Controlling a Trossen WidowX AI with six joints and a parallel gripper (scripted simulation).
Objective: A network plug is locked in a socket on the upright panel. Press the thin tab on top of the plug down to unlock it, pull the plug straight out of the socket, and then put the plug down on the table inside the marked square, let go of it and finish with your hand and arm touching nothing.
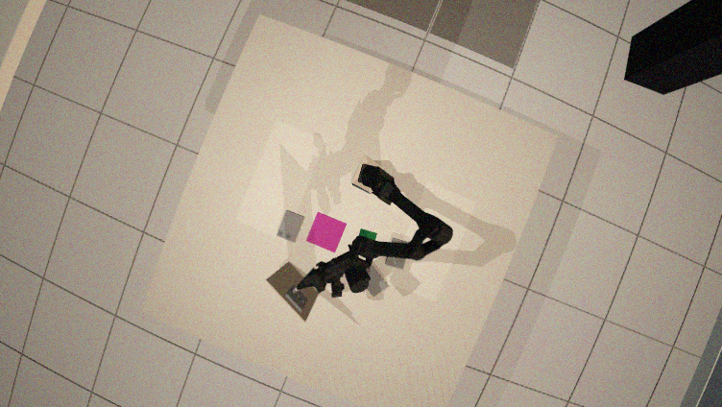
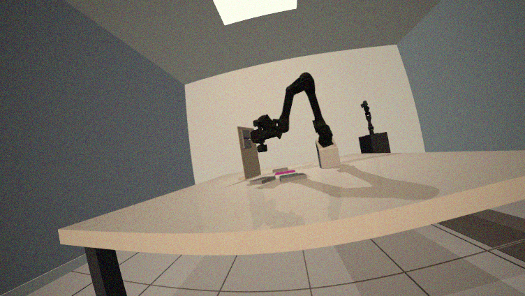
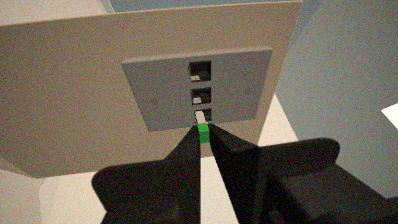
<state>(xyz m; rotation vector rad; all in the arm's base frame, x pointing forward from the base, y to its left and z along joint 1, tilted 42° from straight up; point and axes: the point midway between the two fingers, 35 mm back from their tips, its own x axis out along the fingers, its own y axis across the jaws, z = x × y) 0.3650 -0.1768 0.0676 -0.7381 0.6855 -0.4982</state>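
Right now the magenta square is 230 mm below my gripper tip, 170 mm behind it and 20 mm to the left of it. Round my gripper tip: upright panel (90 mm below, 40 mm ahead, 10 mm to the right); network plug (10 mm ahead); green square (230 mm below, 180 mm to the left, 170 mm behind).
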